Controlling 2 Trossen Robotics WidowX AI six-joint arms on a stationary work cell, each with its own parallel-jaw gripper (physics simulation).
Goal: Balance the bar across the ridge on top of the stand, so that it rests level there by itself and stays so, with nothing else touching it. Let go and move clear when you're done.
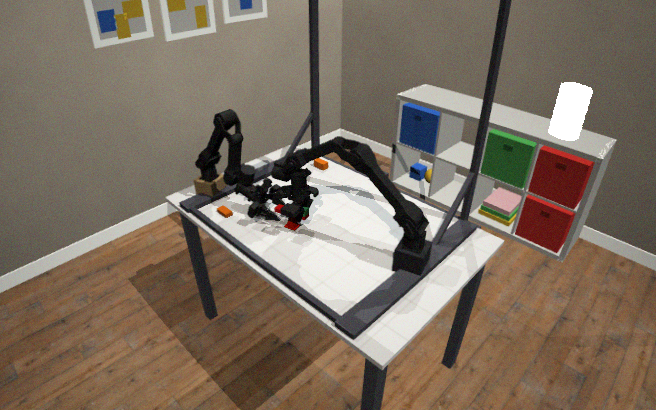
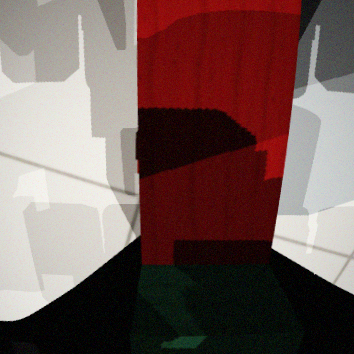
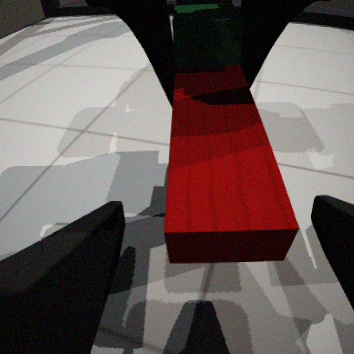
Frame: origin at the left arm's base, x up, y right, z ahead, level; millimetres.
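Where they show: left gripper, fingertip midpoint: [image 1: 301, 219] [image 2: 194, 245]; right gripper, fingertip midpoint: [image 3: 218, 209]; left arm's base, link origin: [image 1: 413, 245]; right arm's base, link origin: [image 1: 209, 177].
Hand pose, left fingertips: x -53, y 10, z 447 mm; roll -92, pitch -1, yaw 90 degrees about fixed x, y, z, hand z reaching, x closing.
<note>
Each offset is from my left fingertips to the centre of the thing. Level surfaces: height alone.
The red bar {dx +33, dy -1, dz +44 mm} [image 1: 292, 225] [image 2: 215, 75] [image 3: 220, 185] appears raised above the table, with a dark green block {dx +42, dy +1, dz -5 mm} [image 2: 215, 305] [image 3: 207, 40] at one end. Its exact tilt is hard to judge. My left gripper [image 1: 295, 216] [image 2: 194, 245] [image 3: 205, 104] is shut on the bar beside the green block, with a finger along each side. My right gripper [image 1: 274, 217] [image 3: 218, 209] is open, its fingers standing apart on either side of the bar's other end, with gaps between. The stand and its ridge cannot be made out; the arms and bar hide that area.
An orange block {dx -32, dy -66, dz +334 mm} [image 1: 225, 211] lies near the left edge of the white table {dx -41 mm} [image 1: 345, 270], and another orange block {dx -24, dy +473, dz +182 mm} [image 1: 321, 164] lies at the back. The two grippers are close together over the bar. Dark frame rails [image 1: 385, 300] run along the table's edges.
</note>
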